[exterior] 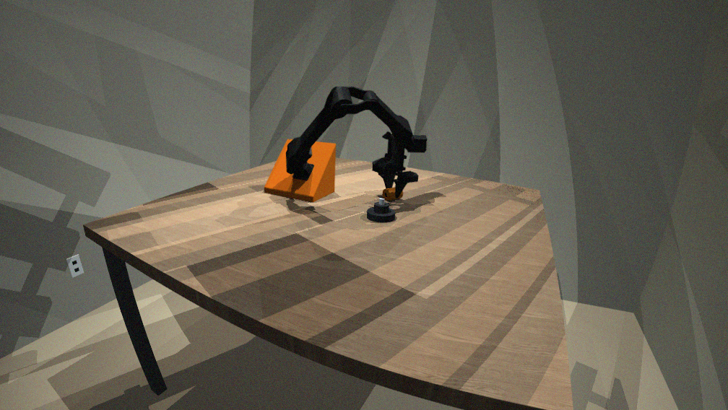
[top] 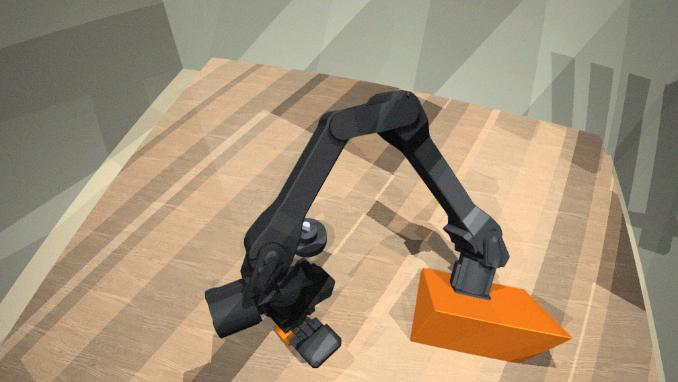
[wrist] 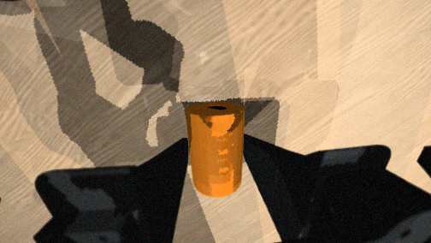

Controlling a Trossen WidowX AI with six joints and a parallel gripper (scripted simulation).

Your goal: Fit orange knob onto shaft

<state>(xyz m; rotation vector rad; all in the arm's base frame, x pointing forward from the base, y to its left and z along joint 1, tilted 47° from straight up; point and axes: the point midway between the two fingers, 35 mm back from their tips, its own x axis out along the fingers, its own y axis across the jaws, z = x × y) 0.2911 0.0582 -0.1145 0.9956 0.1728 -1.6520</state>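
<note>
Right now the orange knob is 10 mm ahead of my gripper tip, 10 mm to the left of it and 10 mm above it. From my gripper tip the other things lie so: round pedestal (30 mm ahead, 190 mm to the right, 20 mm above).
</note>
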